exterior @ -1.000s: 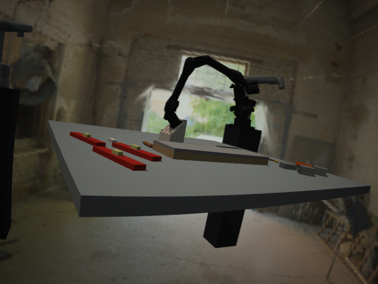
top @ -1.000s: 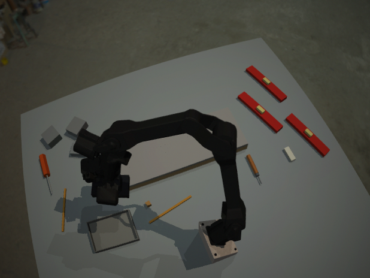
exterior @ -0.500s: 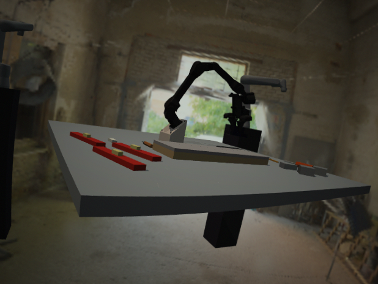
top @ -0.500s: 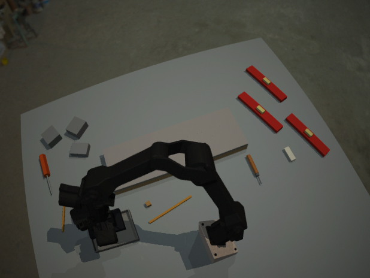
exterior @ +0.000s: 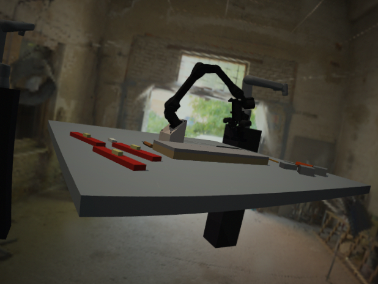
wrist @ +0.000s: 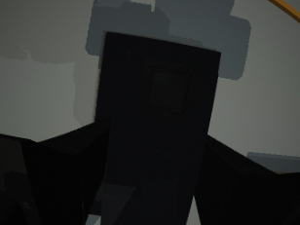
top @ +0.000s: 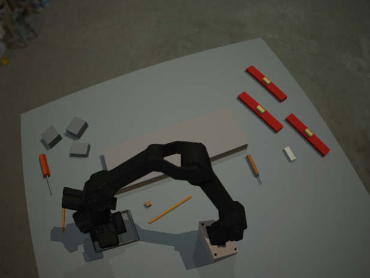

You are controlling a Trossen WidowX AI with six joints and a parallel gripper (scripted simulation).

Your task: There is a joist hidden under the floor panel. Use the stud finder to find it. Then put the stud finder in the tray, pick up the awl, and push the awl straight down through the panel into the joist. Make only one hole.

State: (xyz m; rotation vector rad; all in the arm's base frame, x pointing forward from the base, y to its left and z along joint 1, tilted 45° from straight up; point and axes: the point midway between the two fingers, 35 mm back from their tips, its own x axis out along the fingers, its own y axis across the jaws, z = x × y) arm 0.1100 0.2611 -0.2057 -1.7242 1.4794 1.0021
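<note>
Right now my gripper tip is 8 cm above the grey tray and 1 cm to the left of it. The rest, counted from my gripper tip: square light 3 cm above, 2 cm to the left; then stud finder 2 cm above, 1 cm to the left; then small cube 16 cm to the right, 9 cm below, 8 cm ahead.
</note>
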